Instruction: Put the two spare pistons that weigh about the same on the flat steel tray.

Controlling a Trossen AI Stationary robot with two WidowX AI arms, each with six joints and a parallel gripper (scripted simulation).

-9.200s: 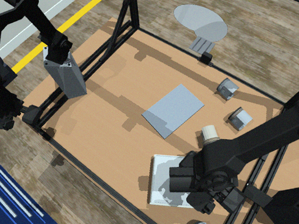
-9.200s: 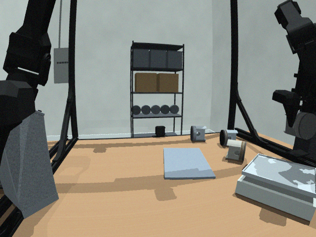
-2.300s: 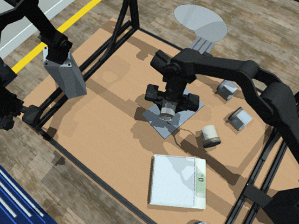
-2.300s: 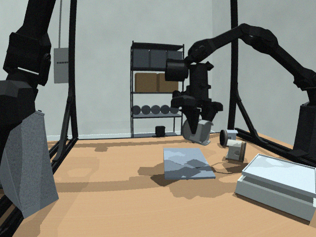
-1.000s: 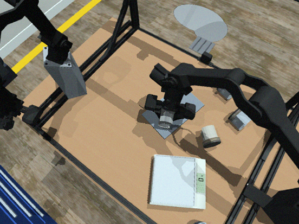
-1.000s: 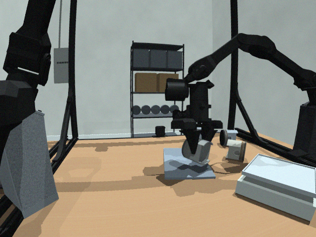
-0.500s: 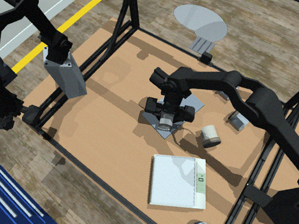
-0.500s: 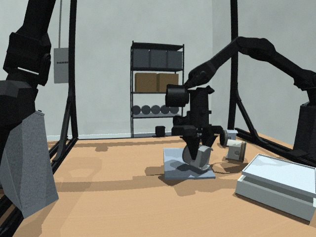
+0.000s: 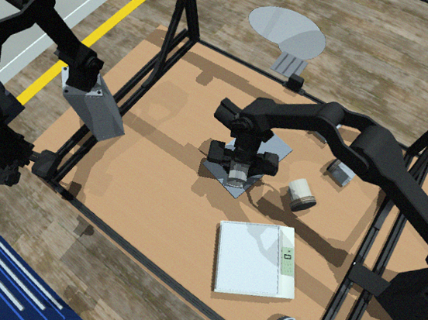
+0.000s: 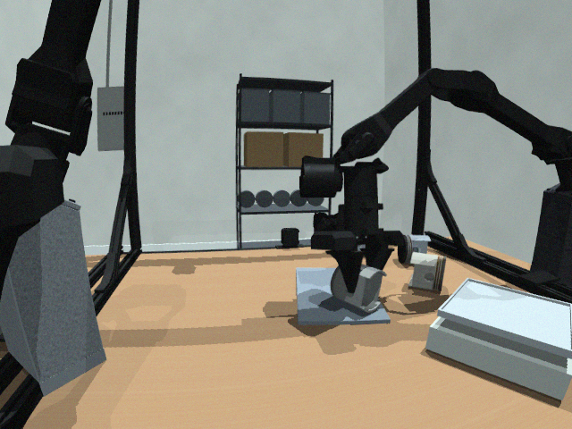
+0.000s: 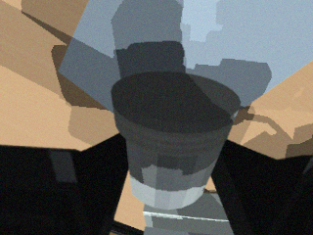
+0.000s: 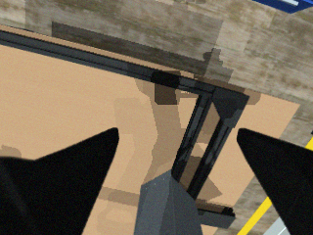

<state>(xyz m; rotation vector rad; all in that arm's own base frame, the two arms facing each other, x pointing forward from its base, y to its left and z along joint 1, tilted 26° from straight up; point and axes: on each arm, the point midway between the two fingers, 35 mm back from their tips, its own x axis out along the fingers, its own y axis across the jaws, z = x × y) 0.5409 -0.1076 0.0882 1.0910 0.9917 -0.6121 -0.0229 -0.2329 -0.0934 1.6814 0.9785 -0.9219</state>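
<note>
The flat steel tray is 70 mm behind my left hand, 10 mm to the right of it and 70 mm below it.
</note>
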